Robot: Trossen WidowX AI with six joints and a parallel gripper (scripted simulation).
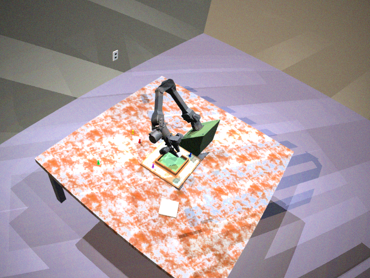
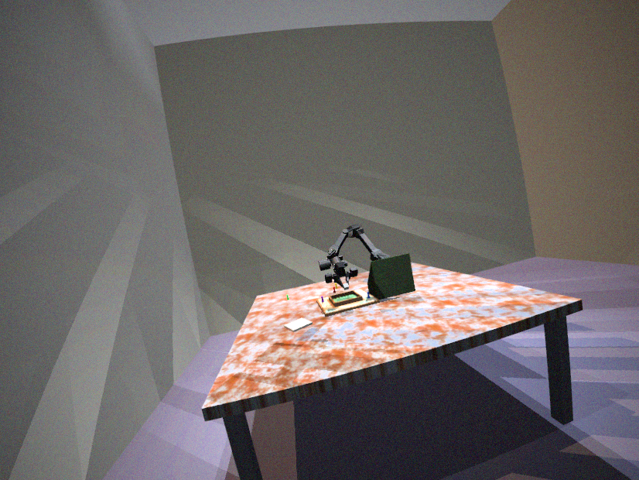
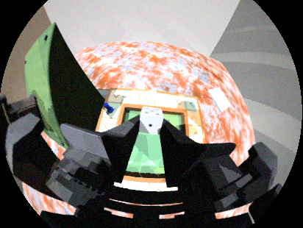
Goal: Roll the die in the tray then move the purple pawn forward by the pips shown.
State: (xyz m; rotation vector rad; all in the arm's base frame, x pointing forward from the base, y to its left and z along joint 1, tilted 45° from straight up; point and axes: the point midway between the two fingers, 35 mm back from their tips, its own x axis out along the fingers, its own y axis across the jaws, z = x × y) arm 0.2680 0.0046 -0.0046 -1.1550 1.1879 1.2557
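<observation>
Right now my gripper tip is right at the white die. The rest, counted from my gripper tip: green-floored tray: 80 mm below, 30 mm to the right, 10 mm ahead; purple pawn: 130 mm ahead, 90 mm to the right, 60 mm below; blue pawn: 110 mm behind, 60 mm below, 30 mm to the left.
</observation>
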